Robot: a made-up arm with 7 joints.
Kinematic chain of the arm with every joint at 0, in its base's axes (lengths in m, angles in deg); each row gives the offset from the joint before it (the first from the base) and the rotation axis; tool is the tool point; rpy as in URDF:
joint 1: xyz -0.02 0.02 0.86 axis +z
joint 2: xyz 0.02 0 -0.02 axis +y
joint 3: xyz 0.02 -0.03 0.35 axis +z
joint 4: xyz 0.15 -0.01 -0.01 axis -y
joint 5: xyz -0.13 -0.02 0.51 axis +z
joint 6: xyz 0 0.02 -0.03 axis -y
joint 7: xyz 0.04 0 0 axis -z
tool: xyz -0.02 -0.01 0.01 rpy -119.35 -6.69 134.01
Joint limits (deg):
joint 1: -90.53..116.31
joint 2: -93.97..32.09
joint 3: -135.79..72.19
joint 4: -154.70..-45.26
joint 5: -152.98..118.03
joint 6: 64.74..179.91
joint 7: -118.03..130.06
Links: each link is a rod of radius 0.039 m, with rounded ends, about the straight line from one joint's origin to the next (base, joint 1, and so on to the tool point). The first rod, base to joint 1, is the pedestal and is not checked.
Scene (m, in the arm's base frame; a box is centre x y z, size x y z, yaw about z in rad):
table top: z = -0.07
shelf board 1: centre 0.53 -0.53 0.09 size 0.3 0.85 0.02 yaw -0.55
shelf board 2: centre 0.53 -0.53 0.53 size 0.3 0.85 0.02 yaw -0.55
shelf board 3: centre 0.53 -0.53 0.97 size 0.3 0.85 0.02 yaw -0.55
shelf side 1: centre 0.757 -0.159 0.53 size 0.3 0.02 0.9 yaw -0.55
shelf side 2: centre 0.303 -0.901 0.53 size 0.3 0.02 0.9 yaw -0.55
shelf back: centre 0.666 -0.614 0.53 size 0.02 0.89 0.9 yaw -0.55
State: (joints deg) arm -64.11 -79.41 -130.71 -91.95 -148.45 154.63 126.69
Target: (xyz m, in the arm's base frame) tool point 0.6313 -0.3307 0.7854
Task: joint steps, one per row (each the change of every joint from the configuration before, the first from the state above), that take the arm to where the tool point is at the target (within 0.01 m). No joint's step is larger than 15 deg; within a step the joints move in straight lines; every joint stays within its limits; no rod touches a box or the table.
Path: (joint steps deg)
1: 14.89 -0.58 3.57 -1.04 0.11 -1.66 0.34
2: 14.88 -0.59 3.58 -1.04 0.10 -1.65 0.33
3: 14.89 -0.58 3.57 -1.05 0.11 -1.66 0.34
4: 14.89 -0.58 3.58 -1.04 0.11 -1.65 0.34
5: 14.88 -0.59 3.57 -1.04 0.11 -1.66 0.34
6: 14.89 -0.58 3.58 -1.04 0.10 -1.65 0.33
7: 14.89 -0.58 3.57 -1.05 0.11 -1.66 0.34
8: 14.88 -0.59 3.58 -1.04 0.11 -1.66 0.34
9: 14.89 -0.58 3.57 -1.04 0.10 -1.65 0.33
10: 14.89 -0.58 3.58 -1.04 0.11 -1.66 0.34

